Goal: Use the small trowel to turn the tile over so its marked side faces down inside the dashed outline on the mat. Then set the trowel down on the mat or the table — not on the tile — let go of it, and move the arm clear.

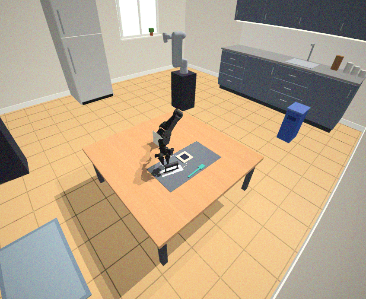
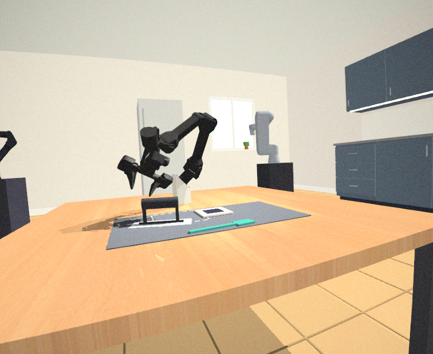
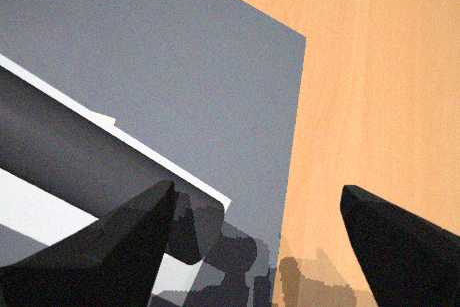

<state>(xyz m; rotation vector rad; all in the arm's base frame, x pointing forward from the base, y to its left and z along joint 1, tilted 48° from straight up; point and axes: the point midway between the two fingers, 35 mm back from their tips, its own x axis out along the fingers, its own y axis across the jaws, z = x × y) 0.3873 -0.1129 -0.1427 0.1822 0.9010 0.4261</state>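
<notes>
Right now my gripper tip is 1 cm past the trowel, 4 cm to the right of it and 7 cm above it. The rest, counted from my gripper tip: teal tool 13 cm ahead, 25 cm to the left, 11 cm below; then tile 8 cm behind, 26 cm to the left, 11 cm below; then grey mat 1 cm behind, 22 cm to the left, 13 cm below.
</notes>
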